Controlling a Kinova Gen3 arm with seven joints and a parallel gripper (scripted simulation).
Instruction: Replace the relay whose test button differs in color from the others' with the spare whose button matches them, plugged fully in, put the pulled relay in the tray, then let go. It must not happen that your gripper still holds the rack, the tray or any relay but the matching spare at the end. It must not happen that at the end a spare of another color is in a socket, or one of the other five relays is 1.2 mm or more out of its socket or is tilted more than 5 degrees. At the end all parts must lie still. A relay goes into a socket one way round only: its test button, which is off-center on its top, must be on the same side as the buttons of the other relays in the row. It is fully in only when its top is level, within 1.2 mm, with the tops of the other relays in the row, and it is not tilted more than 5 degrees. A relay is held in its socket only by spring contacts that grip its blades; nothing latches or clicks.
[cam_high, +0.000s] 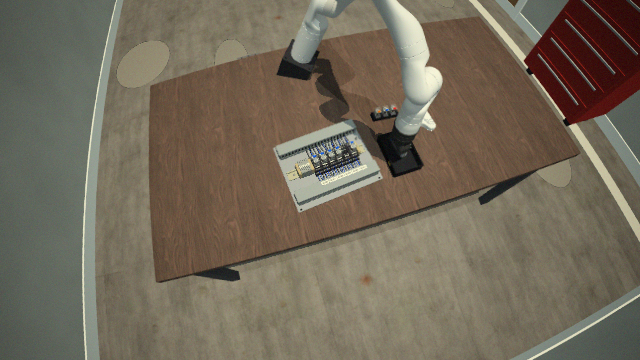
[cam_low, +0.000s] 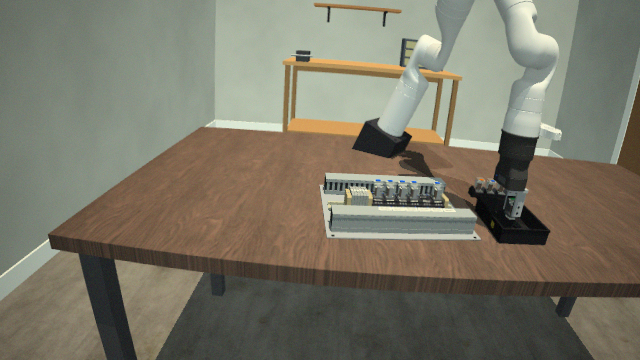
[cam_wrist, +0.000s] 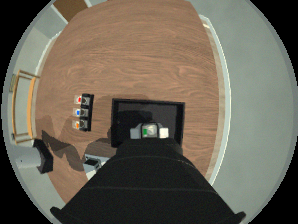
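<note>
The black tray is 4 cm below my hand and 1 cm behind it. Also, from my hand: grey relay: 1 cm below; black stand: 19 cm behind, 5 cm below, 1 cm to the left.
</note>
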